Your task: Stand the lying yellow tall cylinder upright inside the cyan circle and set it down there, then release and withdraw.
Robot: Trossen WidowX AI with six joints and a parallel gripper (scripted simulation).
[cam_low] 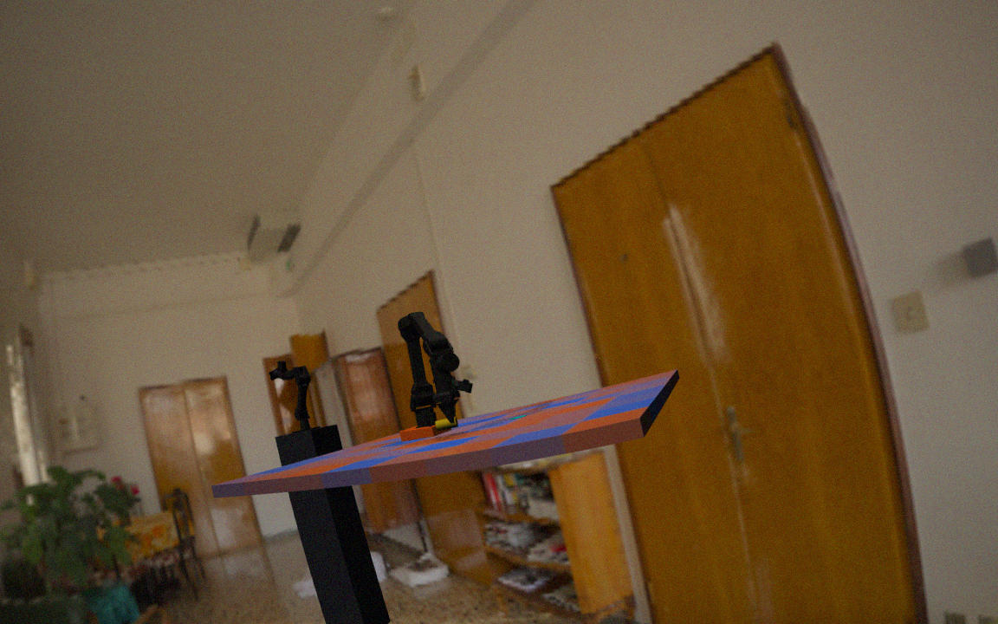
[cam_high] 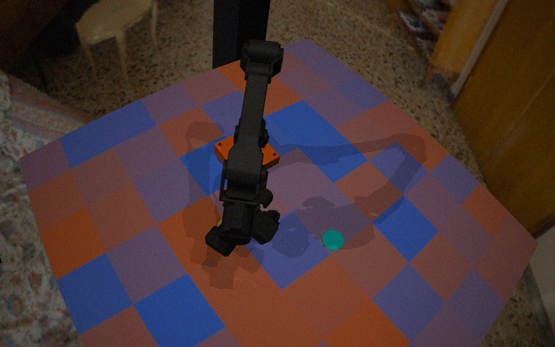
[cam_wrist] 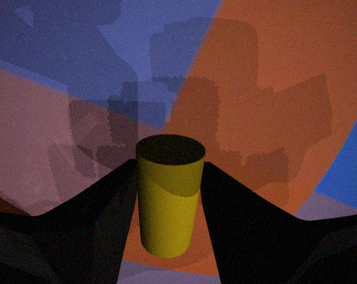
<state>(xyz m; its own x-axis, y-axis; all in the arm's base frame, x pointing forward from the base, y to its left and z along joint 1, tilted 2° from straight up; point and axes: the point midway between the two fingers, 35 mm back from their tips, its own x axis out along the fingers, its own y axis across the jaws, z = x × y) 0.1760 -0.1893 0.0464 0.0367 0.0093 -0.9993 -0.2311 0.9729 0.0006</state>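
My gripper tip is now 160 mm short of the cyan circle, 190 mm to the right of it and 40 mm above it. The rest, counted from my gripper tip: yellow cylinder 20 mm behind.
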